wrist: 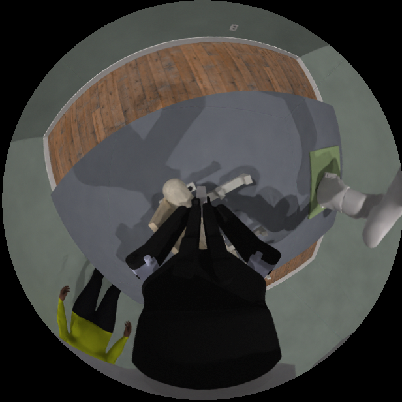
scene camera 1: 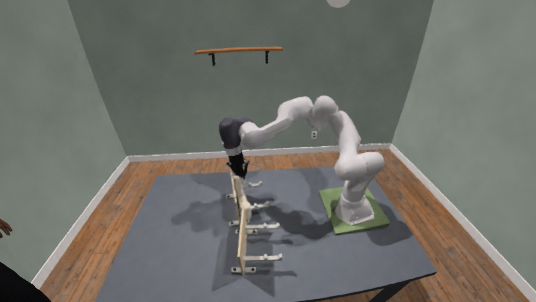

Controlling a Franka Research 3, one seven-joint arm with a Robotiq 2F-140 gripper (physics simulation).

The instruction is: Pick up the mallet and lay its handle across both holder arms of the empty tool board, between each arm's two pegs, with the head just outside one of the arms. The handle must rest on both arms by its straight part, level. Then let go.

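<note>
The pale wooden mallet (scene camera 1: 242, 194) lies lengthwise along the far tool board (scene camera 1: 234, 192) in the scene view. Its near end, with a thicker upright part, reaches toward the near board. A pale rounded wooden end (wrist: 176, 191) shows beside the fingers in the wrist view; whether it is the head is unclear. The near tool board (scene camera 1: 243, 245) stands upright, its two holder arms (scene camera 1: 262, 226) (scene camera 1: 262, 258) bare. My gripper (scene camera 1: 243, 176) (wrist: 201, 192) is shut with nothing between its fingers, its tips close to the mallet's far end. Much of the mallet is hidden behind the gripper in the wrist view.
The far board's arms (scene camera 1: 255, 185) (scene camera 1: 260, 205) point toward the robot base, which stands on a green mat (scene camera 1: 330, 200) (wrist: 316, 155). White feet hold the boards on the grey table (scene camera 1: 165, 240) (wrist: 240, 120). A person in yellow (wrist: 90, 335) stands beyond the table's left side.
</note>
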